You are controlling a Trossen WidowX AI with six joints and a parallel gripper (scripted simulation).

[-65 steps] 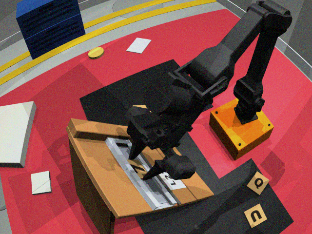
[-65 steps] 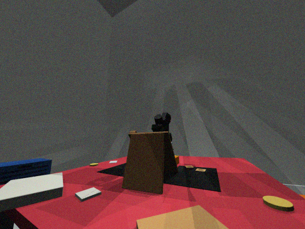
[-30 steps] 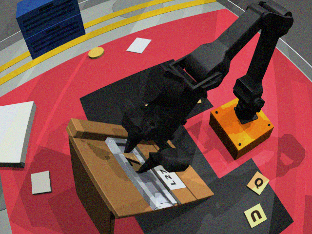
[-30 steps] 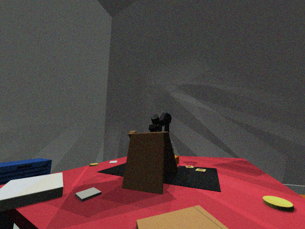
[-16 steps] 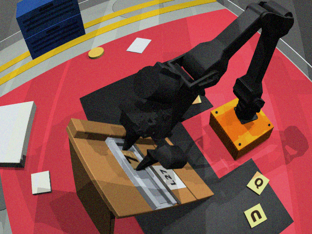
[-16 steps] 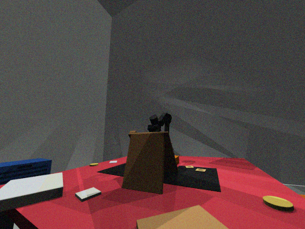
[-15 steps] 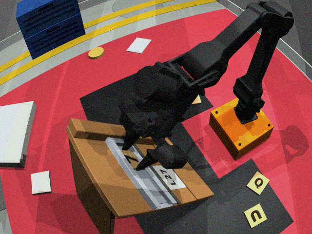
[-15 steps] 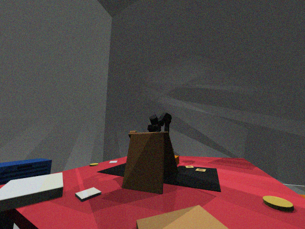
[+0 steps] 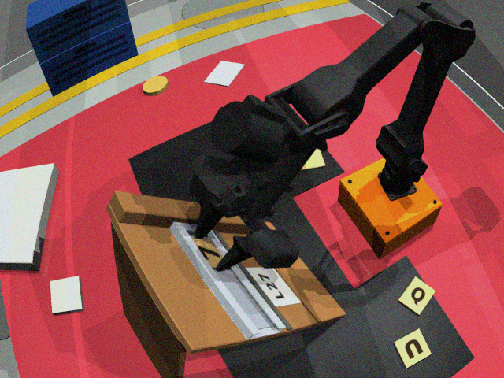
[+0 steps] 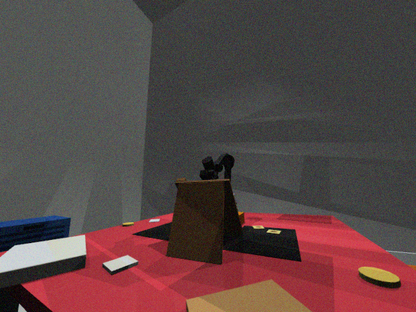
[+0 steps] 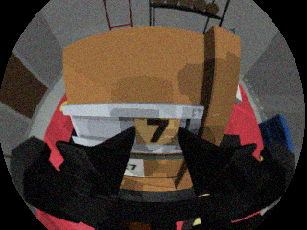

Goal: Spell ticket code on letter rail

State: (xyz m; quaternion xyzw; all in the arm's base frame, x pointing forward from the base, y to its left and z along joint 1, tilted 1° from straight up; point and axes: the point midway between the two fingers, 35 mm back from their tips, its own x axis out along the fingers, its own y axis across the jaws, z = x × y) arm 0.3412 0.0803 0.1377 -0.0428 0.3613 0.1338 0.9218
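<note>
Right now my gripper tip is right at the 7 tile. From my gripper tip the other things lie so: white ticket: 70 mm below, 70 mm behind, 40 mm to the left; then small white block: 320 mm ahead, 170 mm below, 80 mm to the right; then black mat: 170 mm below, 170 mm behind, 50 mm to the right.
</note>
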